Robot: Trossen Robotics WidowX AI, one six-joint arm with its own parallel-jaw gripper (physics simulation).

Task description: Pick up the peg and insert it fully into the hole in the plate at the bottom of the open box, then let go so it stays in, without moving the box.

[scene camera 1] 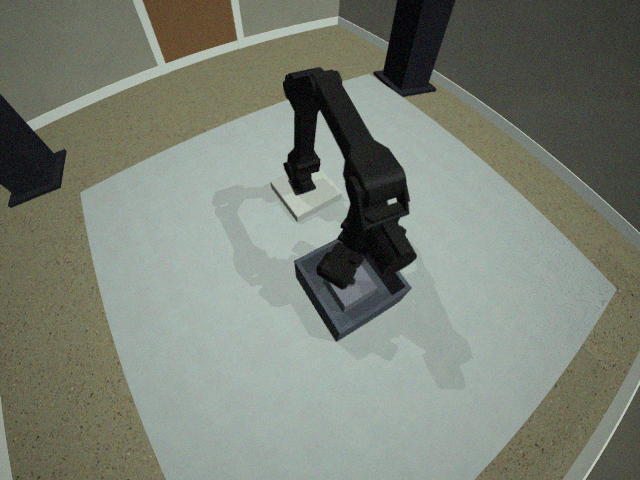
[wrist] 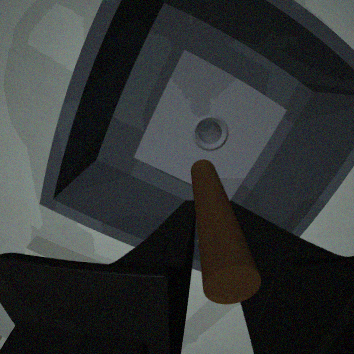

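Where they show: gripper, fingertip midpoint: [scene camera 1: 349, 259] [wrist: 206, 209]; arm's base at its link origin: [scene camera 1: 302, 184].
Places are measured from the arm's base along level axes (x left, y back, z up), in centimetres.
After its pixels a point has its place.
The brown peg [wrist: 222, 240] {x -0.7, y -32.7, z 14.8 cm} is held between the two black fingers of my gripper [wrist: 206, 209] {x -1.8, y -31.4, z 10.5 cm}, which is shut on it. In the wrist view the peg's far end points at the near part of the light plate [wrist: 250, 125] {x -3.7, y -35.9, z 2.9 cm}, just short of the round hole [wrist: 210, 132]. The peg is outside the hole. The plate [scene camera 1: 356, 291] {x -1.3, y -36.4, z 2.9 cm} lies at the bottom of the open grey-blue box [scene camera 1: 316, 294] {x -10.6, y -34.6, z 6.8 cm} [wrist: 75, 125] {x 6.7, y -29.7, z 6.3 cm}. In the scene view my gripper is over the box, and its fingertips and the peg are hidden or too dark to make out.
The arm's white base plate [scene camera 1: 310, 206] {x -0.8, y -8.4, z 0.0 cm} stands behind the box on the pale mat [scene camera 1: 217, 361] {x -36.9, y -38.0, z -2.9 cm}. Dark pillars [scene camera 1: 418, 46] [scene camera 1: 25, 160] stand at the back right and left. The box's raised walls surround the plate on all sides.
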